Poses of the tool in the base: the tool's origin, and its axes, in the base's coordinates. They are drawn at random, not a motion.
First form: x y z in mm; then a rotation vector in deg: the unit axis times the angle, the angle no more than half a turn.
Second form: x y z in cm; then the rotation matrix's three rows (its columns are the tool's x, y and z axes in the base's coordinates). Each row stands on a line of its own. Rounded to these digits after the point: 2 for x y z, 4 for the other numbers.
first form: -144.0 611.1 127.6 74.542 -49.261 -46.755
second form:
-14.40 61.11 12.76
0.4611 0.0264 -0.8870
-0.8844 0.0954 -0.4569
0.0726 0.9951 0.0673

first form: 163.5 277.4 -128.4 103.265 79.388 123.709
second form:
16.35 27.74 -12.84
-0.3391 0.5037 0.7945
0.5124 -0.6094 0.6050
0.7889 0.6123 -0.0515

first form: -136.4 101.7 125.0 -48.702 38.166 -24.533
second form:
-13.64 10.17 12.50
0.7202 0.0855 0.6885
-0.5908 0.5958 0.5440
-0.3637 -0.7986 0.4796

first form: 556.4 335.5 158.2 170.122 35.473 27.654
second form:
55.64 33.55 15.82
0.8695 0.3782 0.3177
0.4004 -0.9163 -0.0047
0.2893 0.1313 -0.9482

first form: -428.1 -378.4 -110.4 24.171 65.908 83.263
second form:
-42.81 -37.84 -11.04
-0.2588 -0.5454 0.7972
0.9011 0.1609 0.4026
-0.3479 0.8226 0.4499

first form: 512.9 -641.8 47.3 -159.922 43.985 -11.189
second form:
51.29 -64.18 4.73
0.8531 -0.4858 0.1906
-0.5178 -0.8333 0.1938
0.0647 -0.2640 -0.9624

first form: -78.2 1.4 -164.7 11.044 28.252 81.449
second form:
-7.82 0.14 -16.47
0.0691 -0.8967 0.4373
0.9748 0.1538 0.1613
-0.2119 0.4151 0.8847

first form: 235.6 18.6 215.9 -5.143 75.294 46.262
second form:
23.56 1.86 21.59
0.0291 -0.5706 0.8207
0.4743 0.7306 0.4911
-0.8799 0.3750 0.2919

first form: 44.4 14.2 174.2 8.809 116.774 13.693
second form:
4.44 1.42 17.42
-0.4598 0.0060 0.8880
0.2113 0.9720 0.1028
-0.8625 0.2349 -0.4482

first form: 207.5 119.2 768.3 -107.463 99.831 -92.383
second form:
20.75 11.92 76.83
-0.2272 -0.6499 0.7253
-0.7734 -0.3322 -0.5399
0.5918 -0.6836 -0.4271

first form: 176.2 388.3 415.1 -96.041 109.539 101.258
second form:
17.62 38.83 41.51
-0.4132 -0.6939 -0.5898
-0.6424 -0.2370 0.7288
-0.6455 0.6800 -0.3478

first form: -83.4 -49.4 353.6 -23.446 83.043 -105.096
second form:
-8.34 -4.94 35.36
-0.6680 0.3560 0.6534
-0.7181 -0.0780 -0.6916
-0.1953 -0.9312 0.3078

